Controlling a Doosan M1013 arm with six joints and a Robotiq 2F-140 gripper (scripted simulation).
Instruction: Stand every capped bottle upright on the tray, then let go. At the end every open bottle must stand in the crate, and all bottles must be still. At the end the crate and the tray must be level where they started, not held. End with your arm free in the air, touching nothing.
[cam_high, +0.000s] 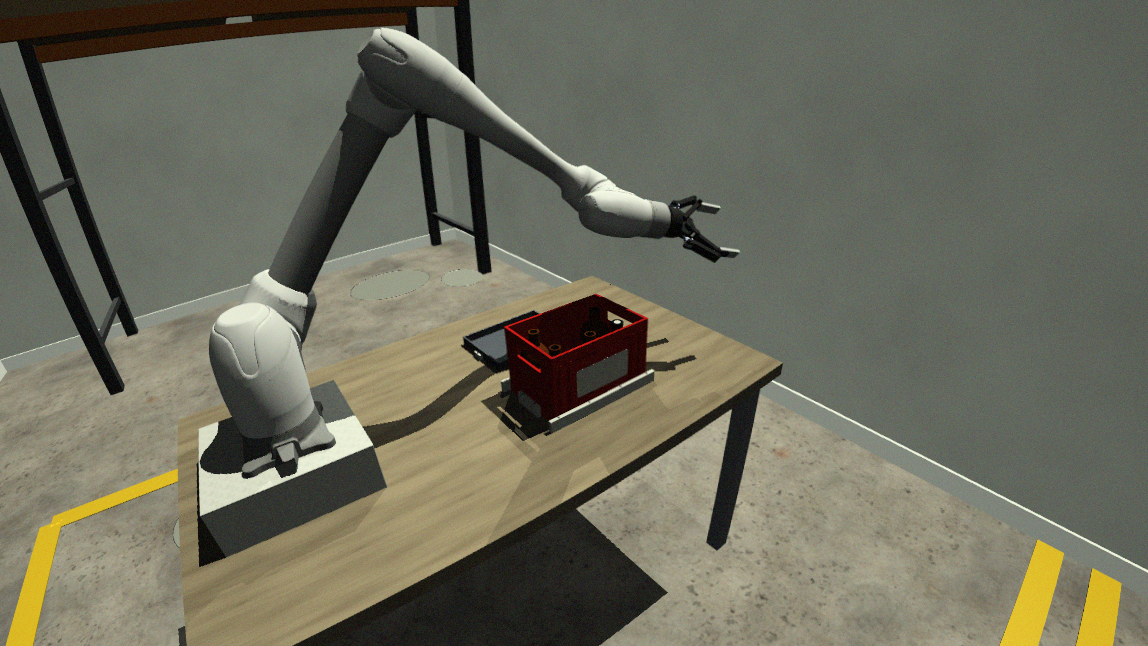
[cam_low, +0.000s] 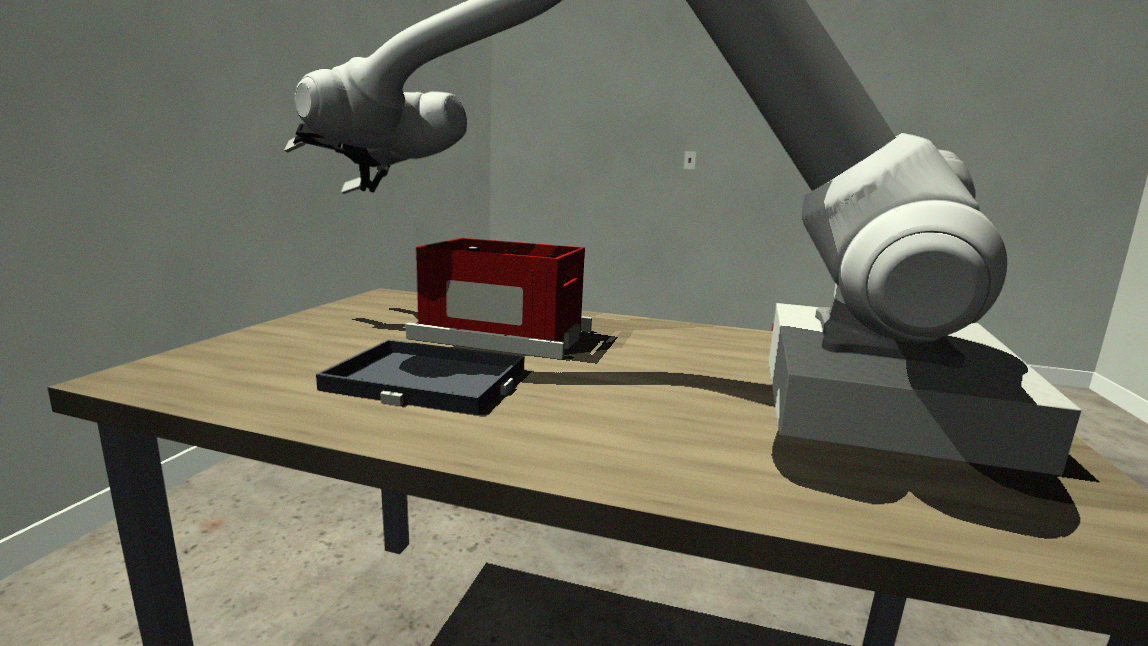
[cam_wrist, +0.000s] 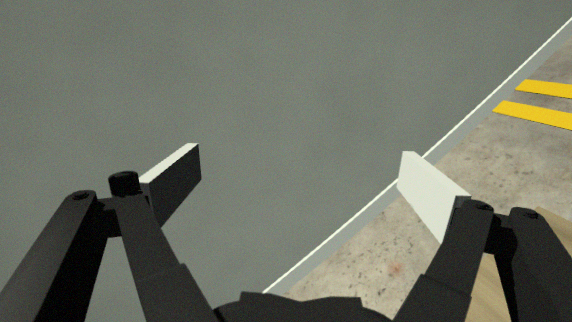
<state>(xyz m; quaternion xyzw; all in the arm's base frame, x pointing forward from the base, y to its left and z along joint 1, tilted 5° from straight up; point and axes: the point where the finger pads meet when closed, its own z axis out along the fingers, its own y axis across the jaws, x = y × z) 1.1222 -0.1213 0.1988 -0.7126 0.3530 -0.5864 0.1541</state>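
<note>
My hand is 370 mm past the brown capped bottle, 10 mm to the left of it and 220 mm above it. From my hand the other things lie so: red crate (460 mm behind, 30 mm to the left, 230 mm below); then dark tray (470 mm behind, 320 mm to the left, 300 mm below).
</note>
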